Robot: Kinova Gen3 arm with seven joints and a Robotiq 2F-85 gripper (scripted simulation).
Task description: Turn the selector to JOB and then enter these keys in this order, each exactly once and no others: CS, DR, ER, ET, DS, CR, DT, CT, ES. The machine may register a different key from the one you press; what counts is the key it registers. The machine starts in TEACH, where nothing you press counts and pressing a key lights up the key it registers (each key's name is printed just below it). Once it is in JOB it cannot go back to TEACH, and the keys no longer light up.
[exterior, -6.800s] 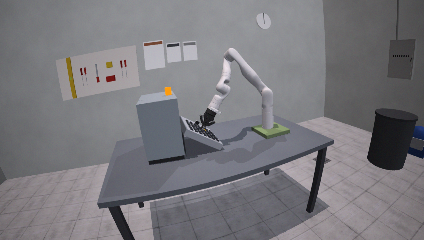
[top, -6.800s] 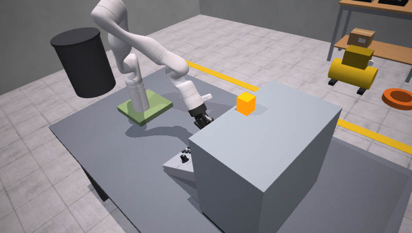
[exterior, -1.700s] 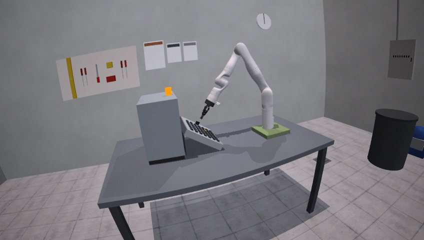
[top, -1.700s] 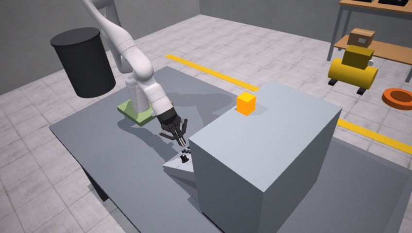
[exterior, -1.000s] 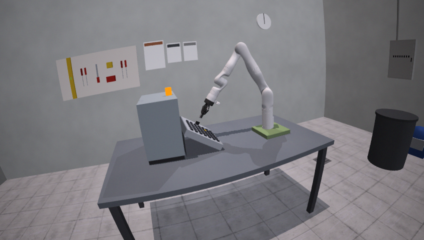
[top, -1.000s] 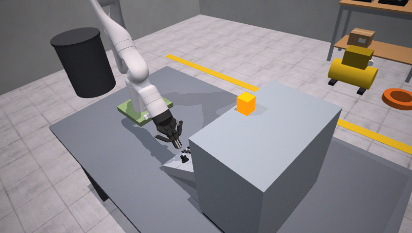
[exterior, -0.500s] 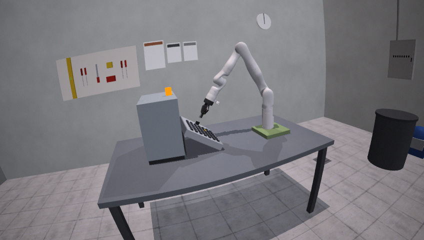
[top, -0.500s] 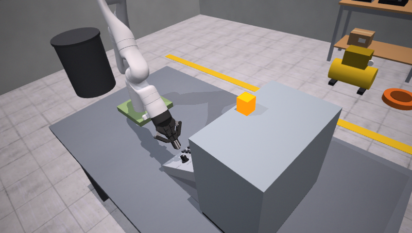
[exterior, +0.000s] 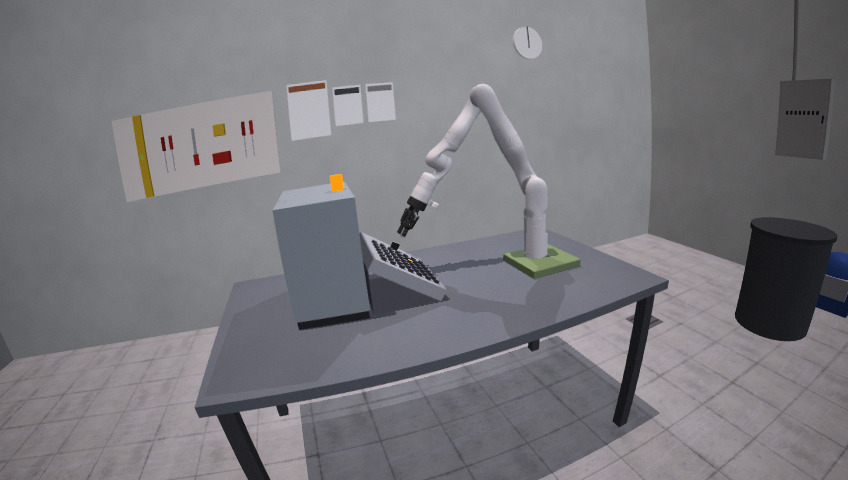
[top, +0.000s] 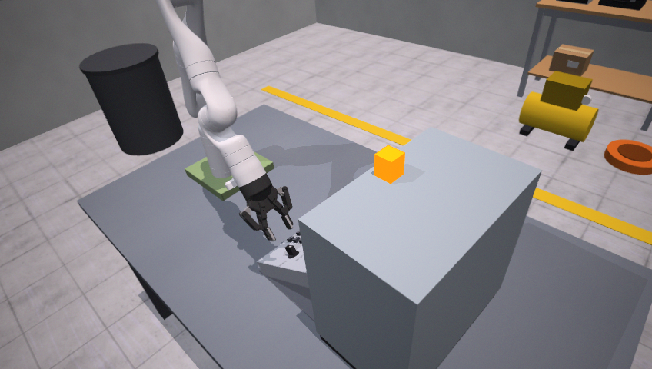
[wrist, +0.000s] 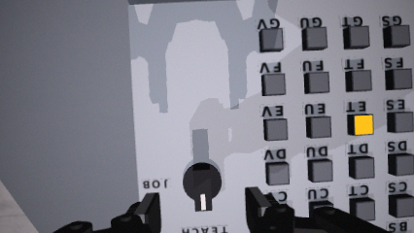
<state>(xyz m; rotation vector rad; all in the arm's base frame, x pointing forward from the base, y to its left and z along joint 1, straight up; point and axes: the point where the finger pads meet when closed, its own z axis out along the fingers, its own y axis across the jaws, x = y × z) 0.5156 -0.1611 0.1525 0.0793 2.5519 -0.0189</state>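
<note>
Right now my hand is 40 mm short of the black selector knob and 50 mm above it. Also, from my hand: sloped key panel (70 mm ahead, 110 mm to the left, 100 mm below).
</note>
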